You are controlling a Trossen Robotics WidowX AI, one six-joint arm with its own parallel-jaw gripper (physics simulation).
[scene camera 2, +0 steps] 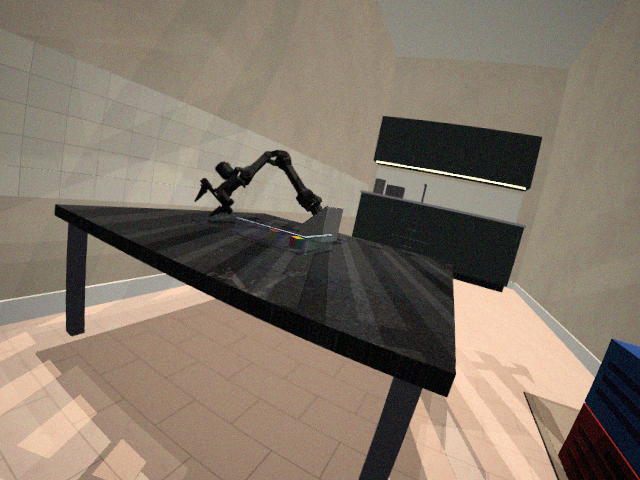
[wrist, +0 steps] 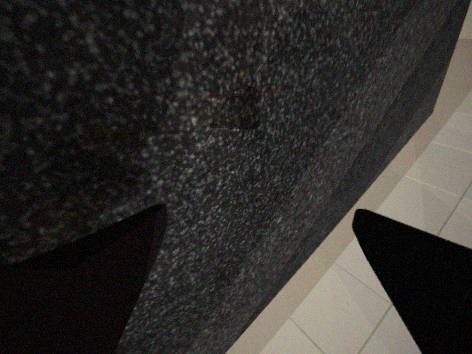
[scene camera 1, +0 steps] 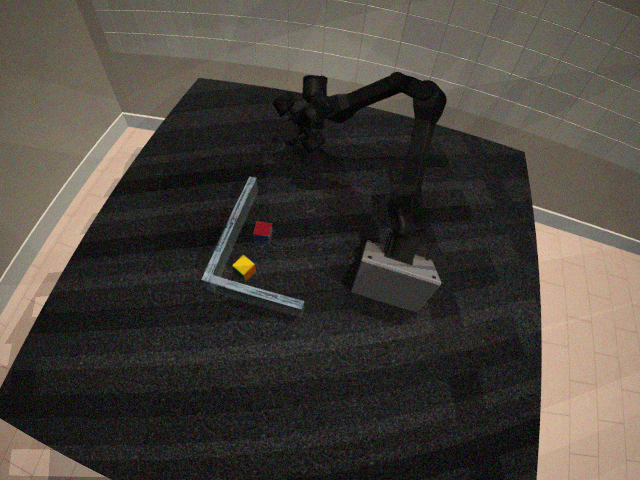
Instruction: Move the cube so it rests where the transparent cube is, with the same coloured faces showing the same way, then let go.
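Where they show: gripper, fingertip midpoint: [scene camera 2: 201, 209] [wrist: 260, 215]; arm's base at its link origin: [scene camera 2: 320, 217] [scene camera 1: 398, 257].
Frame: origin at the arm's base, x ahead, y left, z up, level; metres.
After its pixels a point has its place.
A cube [scene camera 1: 244, 267] [scene camera 2: 296, 241] with a yellow top and green and orange sides in scene camera 1 sits inside the corner of the L-shaped barrier, turned at an angle to it. A second cube [scene camera 1: 262, 231] [scene camera 2: 274, 235] with a red top and a dark blue side sits near the barrier's long arm. It looks dimmer, but I cannot tell for certain which cube is the transparent one. My gripper [scene camera 1: 292, 125] {x 0.420, y -0.349, z -0.057 m} [scene camera 2: 203, 207] {x 0.420, y -0.349, z -0.057 m} [wrist: 260, 215] {x 0.420, y -0.349, z -0.057 m} is open and empty, above the table's far part, well away from both cubes. Neither cube shows in the wrist view.
The L-shaped barrier [scene camera 1: 231, 227] {x 0.401, y 0.050, z -0.045 m} [scene camera 2: 268, 227] {x 0.416, y 0.043, z -0.047 m}, with pale top edges and glassy walls, stands on the dark table [scene camera 1: 310, 387] {x 0.083, y 0.323, z -0.105 m} [scene camera 2: 361, 310] {x 0.673, y 0.539, z -0.105 m} beside the cubes. The arm's grey base block [scene camera 1: 395, 284] {x -0.010, y 0.070, z 0.005 m} [scene camera 2: 330, 222] {x 0.019, y 0.071, z -0.011 m} stands to their right. The table's edge runs diagonally through the wrist view.
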